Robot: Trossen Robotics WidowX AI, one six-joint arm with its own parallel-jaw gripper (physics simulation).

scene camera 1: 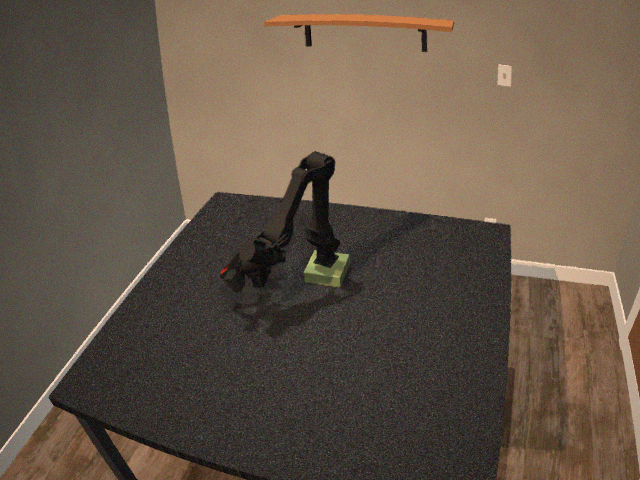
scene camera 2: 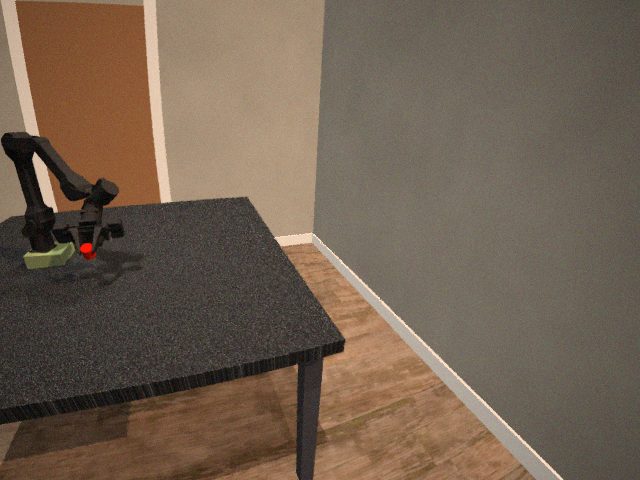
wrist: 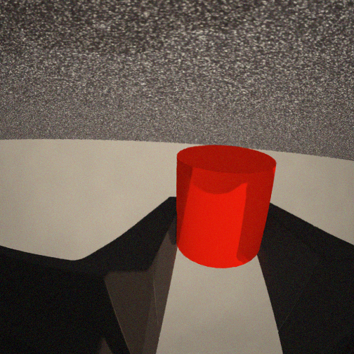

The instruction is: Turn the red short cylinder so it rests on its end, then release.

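The red short cylinder (scene camera 1: 223, 270) (scene camera 2: 88, 252) (wrist: 220, 215) is held between the two black fingers of my gripper (scene camera 1: 226, 273) (scene camera 2: 87, 248) (wrist: 215, 206). The gripper is shut on its sides, and the cylinder appears to be a little above the dark table (scene camera 1: 330, 382) (scene camera 2: 196, 310) (wrist: 150, 75). In scene camera 2 it looks near upright, slightly tilted, with one round end facing up. In the wrist view the fingers press its left and right sides, and one flat end faces the table surface. In scene camera 1 the fingers hide most of it.
The arm's base stands on a light green block (scene camera 1: 323, 279) (scene camera 2: 49, 258) on the table. Shadows of the arm lie on the table beside it. An orange wall shelf (scene camera 1: 361, 20) hangs on the back wall, away from the arm.
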